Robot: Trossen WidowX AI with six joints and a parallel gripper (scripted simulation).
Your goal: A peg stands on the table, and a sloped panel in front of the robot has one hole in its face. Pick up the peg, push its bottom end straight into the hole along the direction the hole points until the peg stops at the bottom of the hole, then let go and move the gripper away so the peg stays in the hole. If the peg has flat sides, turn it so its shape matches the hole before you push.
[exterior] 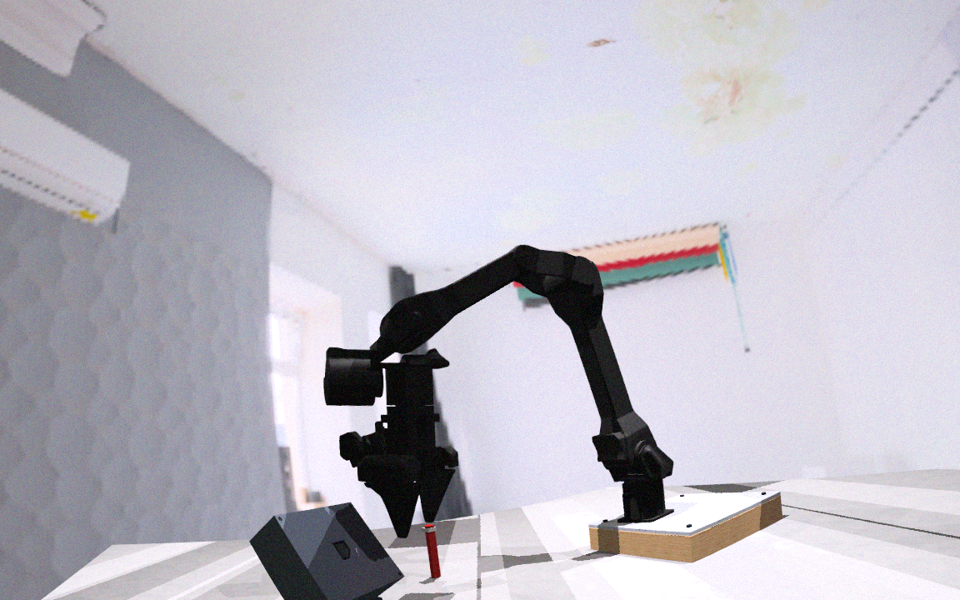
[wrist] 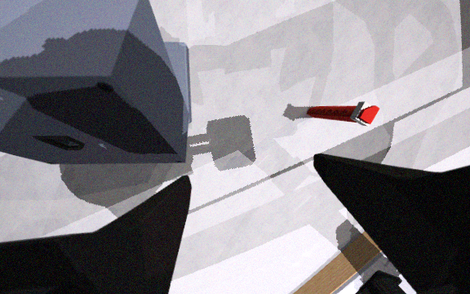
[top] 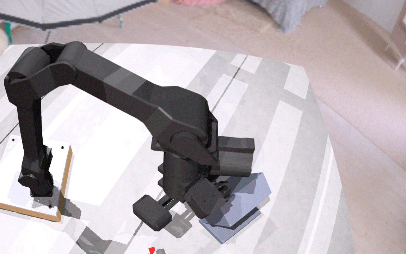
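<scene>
Now: gripper tip 8 cm to the left of the red peg, 7 cm past it and 4 cm above it. The rest, counted from my gripper tip: grey-blue sloped panel (13 cm ahead, 2 cm to the left, 2 cm below).
</scene>
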